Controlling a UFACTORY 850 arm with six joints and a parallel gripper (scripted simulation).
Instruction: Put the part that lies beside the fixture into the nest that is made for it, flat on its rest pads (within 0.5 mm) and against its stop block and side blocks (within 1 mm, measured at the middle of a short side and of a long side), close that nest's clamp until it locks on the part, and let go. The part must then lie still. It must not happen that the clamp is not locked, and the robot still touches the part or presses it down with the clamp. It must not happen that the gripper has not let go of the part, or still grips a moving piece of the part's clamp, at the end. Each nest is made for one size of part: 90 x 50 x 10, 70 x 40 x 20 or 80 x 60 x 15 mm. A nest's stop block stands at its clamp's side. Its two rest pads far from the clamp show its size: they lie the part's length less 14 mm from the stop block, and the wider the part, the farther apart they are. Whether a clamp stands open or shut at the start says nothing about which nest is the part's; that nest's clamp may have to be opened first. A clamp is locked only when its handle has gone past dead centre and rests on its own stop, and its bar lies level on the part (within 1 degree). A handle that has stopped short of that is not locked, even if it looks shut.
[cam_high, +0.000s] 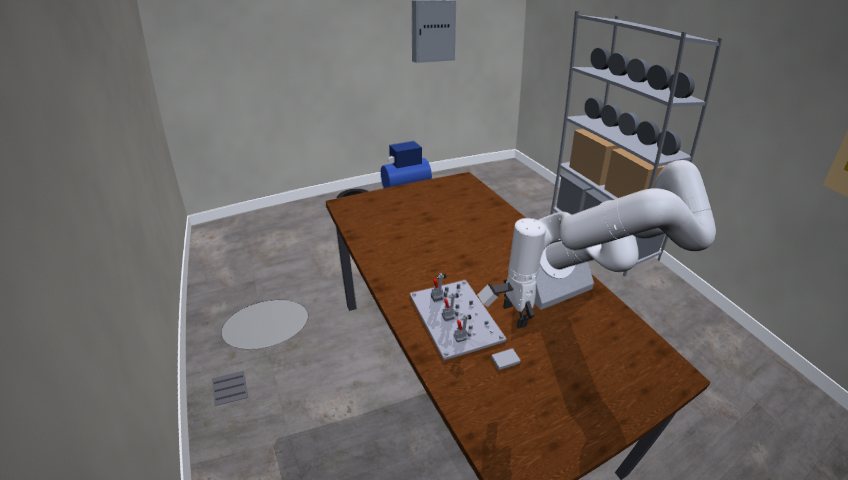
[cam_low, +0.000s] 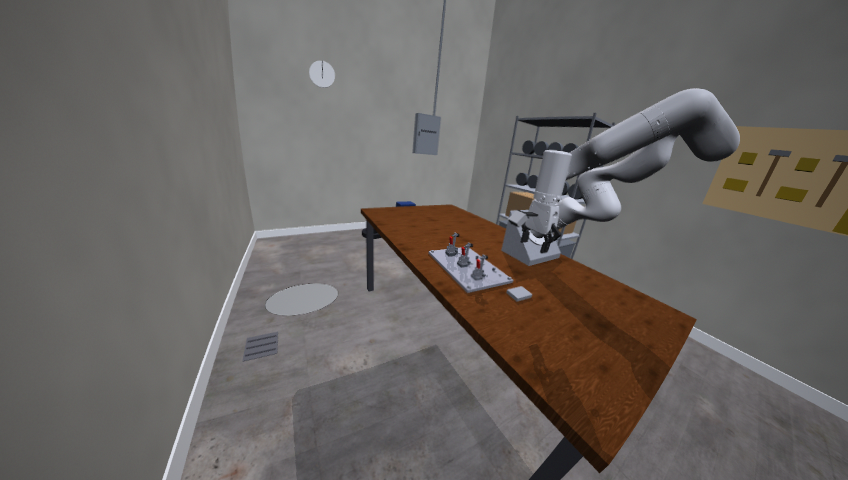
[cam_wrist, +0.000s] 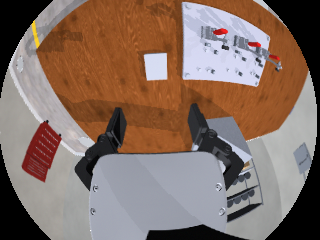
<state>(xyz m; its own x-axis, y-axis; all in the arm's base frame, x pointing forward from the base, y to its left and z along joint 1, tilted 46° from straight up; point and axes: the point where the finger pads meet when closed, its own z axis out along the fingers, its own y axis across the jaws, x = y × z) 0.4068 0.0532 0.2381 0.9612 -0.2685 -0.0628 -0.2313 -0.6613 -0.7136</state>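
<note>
Now: the flat grey part 210 mm below my hand. The rest, counted from my hand: grey fixture plate (20 mm ahead, 260 mm to the right, 210 mm below).
</note>
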